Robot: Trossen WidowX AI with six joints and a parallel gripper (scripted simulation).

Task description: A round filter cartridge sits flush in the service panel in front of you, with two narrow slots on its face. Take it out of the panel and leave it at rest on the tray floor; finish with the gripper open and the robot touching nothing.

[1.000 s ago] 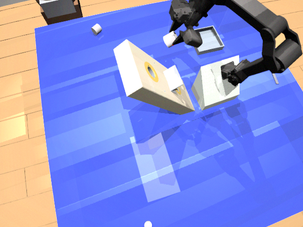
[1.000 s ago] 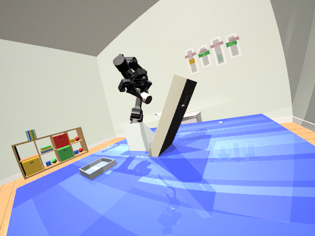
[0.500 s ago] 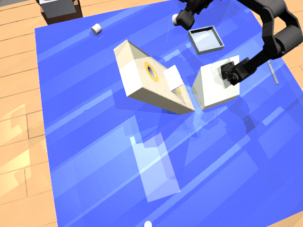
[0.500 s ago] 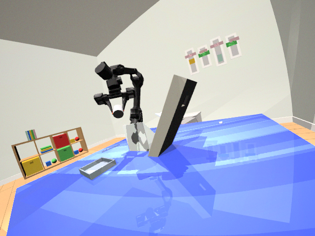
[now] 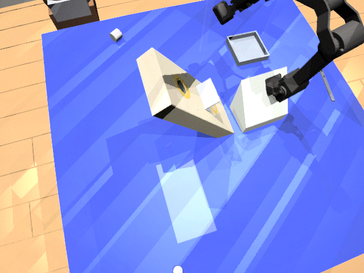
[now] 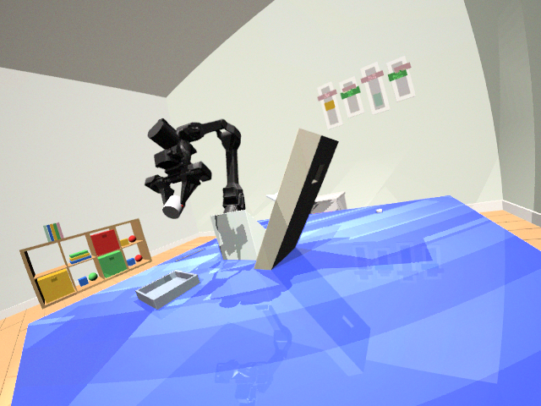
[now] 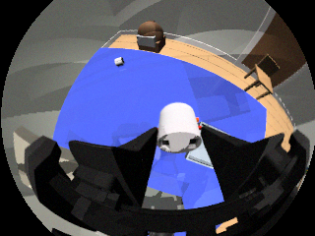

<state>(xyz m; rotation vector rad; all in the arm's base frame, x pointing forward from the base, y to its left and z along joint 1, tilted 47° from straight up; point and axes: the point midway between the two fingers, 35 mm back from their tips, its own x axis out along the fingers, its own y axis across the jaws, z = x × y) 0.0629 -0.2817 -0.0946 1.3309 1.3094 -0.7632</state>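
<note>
Now: the grey tray 17 cm behind my gripper tip and 25 cm below it. The rest, counted from my gripper tip: round filter cartridge: right at my gripper tip.
</note>
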